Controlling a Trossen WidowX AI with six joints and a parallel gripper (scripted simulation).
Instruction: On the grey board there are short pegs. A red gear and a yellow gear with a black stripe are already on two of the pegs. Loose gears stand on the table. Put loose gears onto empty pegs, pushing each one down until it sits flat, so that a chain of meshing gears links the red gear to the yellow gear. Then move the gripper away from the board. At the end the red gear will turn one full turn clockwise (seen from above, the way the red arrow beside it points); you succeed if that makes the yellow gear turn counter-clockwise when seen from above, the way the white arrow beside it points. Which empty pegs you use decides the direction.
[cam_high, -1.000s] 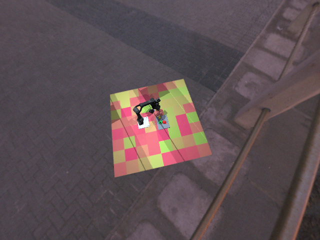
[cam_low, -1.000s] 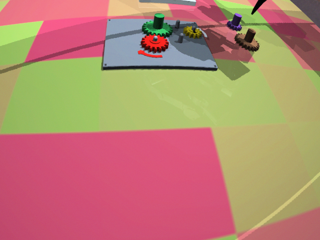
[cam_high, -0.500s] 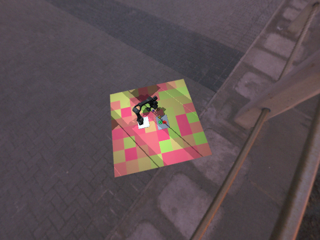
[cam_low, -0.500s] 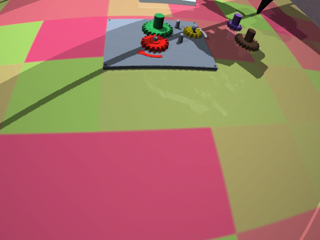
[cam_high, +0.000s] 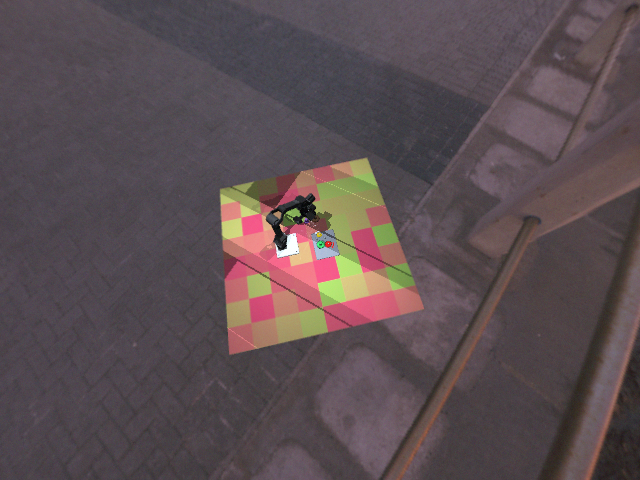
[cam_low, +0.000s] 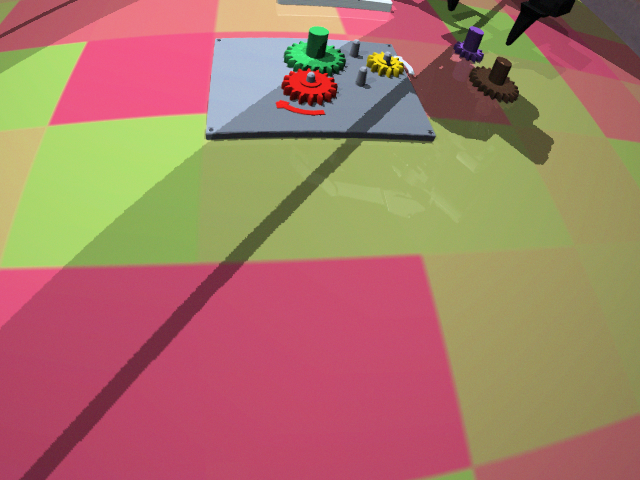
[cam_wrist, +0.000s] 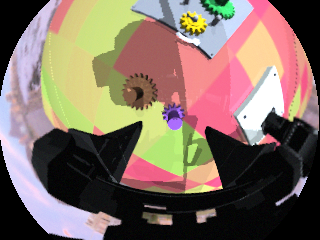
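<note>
My gripper tip is 30 mm above the purple gear. Also, from my gripper tip: yellow gear: 150 mm to the right, 50 mm ahead, 30 mm below; green gear: 220 mm to the right, 40 mm ahead, 20 mm below; brown gear: 70 mm ahead, 30 mm below.
</note>
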